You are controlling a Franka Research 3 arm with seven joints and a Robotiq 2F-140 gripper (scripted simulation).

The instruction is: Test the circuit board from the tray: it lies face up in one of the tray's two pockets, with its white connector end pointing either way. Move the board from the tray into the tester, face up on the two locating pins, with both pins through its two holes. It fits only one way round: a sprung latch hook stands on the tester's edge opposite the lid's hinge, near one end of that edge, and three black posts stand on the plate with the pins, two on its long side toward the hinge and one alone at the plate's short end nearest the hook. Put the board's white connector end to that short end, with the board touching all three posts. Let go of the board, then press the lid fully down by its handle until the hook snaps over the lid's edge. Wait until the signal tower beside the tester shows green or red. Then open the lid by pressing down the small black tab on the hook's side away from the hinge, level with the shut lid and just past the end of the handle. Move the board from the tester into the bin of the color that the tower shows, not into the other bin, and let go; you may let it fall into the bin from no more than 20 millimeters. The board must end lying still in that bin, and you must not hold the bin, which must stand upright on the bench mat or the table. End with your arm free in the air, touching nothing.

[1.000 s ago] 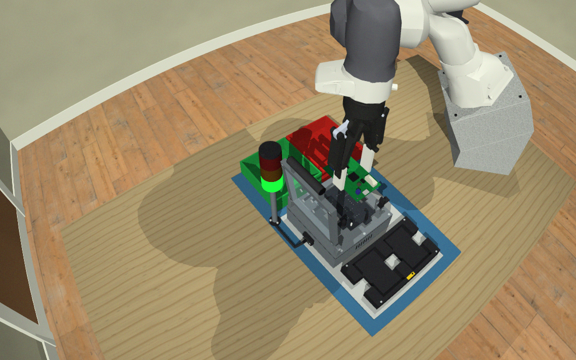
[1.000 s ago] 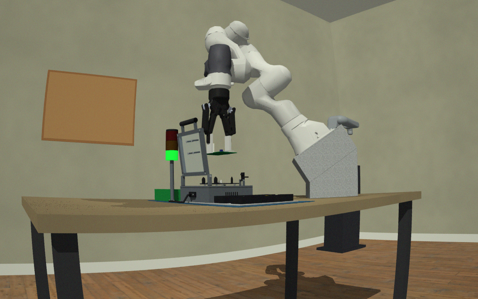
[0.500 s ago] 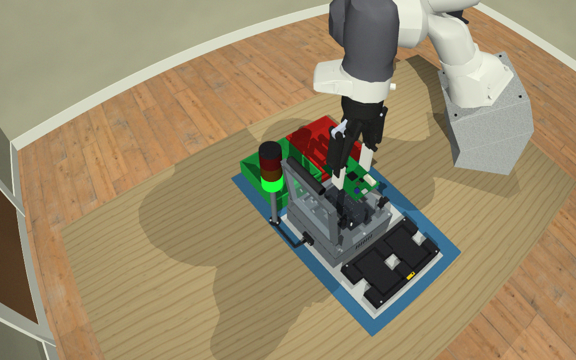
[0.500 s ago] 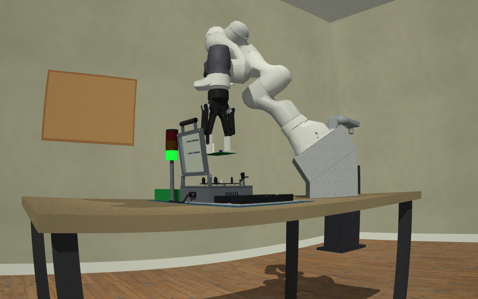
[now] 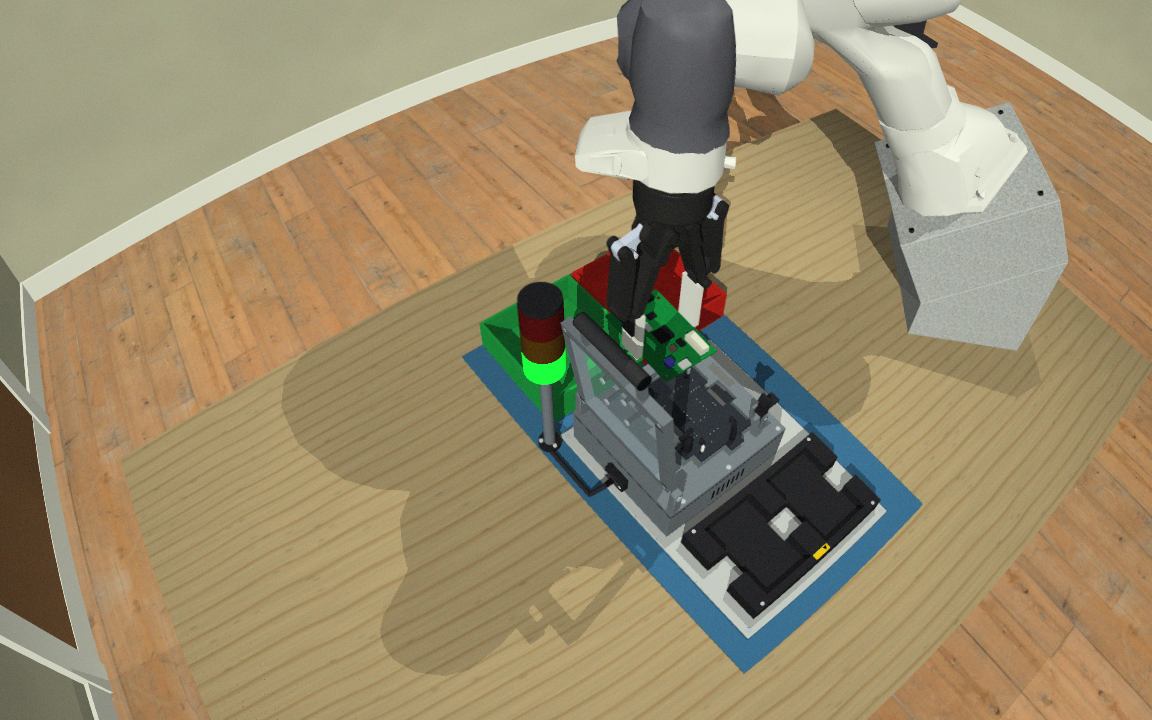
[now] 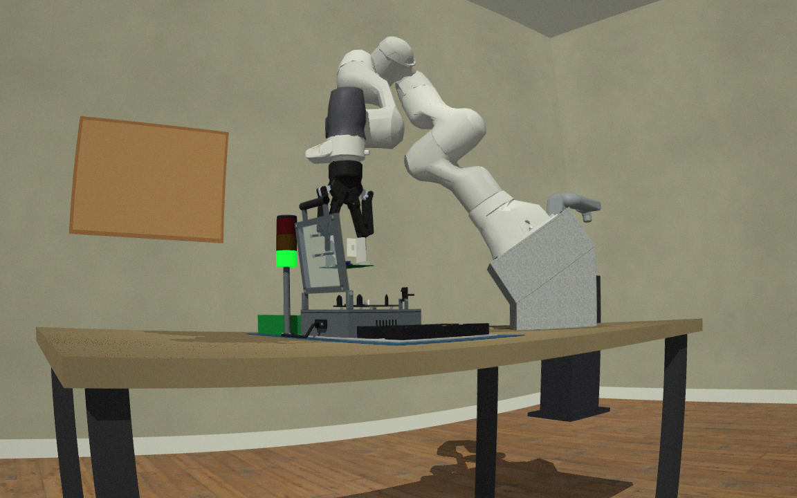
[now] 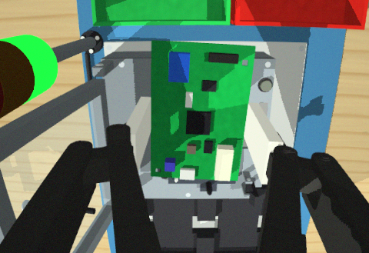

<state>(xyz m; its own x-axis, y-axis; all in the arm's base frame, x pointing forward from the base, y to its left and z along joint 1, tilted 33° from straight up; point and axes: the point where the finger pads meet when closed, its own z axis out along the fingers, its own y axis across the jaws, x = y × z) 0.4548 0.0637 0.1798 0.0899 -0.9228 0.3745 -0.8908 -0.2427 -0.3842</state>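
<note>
My gripper is now 6 cm short of the green bin, 13 cm to the left of it and 17 cm above it. Also, from my hand: clear lid: 9 cm ahead, 7 cm to the left, 1 cm above; then green circuit board: 2 cm below; then tester plate: 1 cm behind, 6 cm to the left, 11 cm below.
</note>
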